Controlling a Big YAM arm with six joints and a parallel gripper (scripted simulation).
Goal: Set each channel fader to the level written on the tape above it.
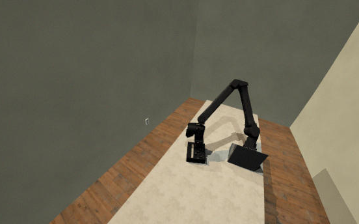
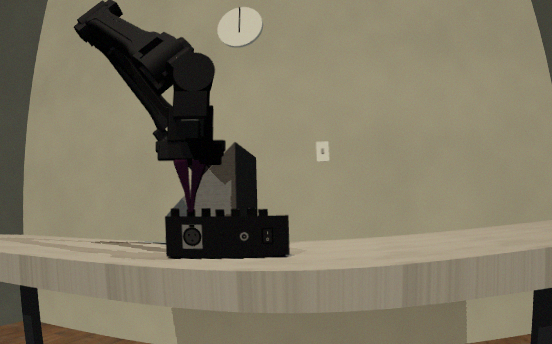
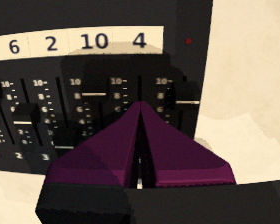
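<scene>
The channel 6 fader lies 10 mm to the right of my hand, 10 mm below it and 10 mm behind it. From my hand the other things lie so: master fader (20 mm to the right, 20 mm ahead, 10 mm below); channel 5 fader (30 mm to the left, 10 mm below); channel 4 fader (40 mm behind, 30 mm to the left, 10 mm below).
</scene>
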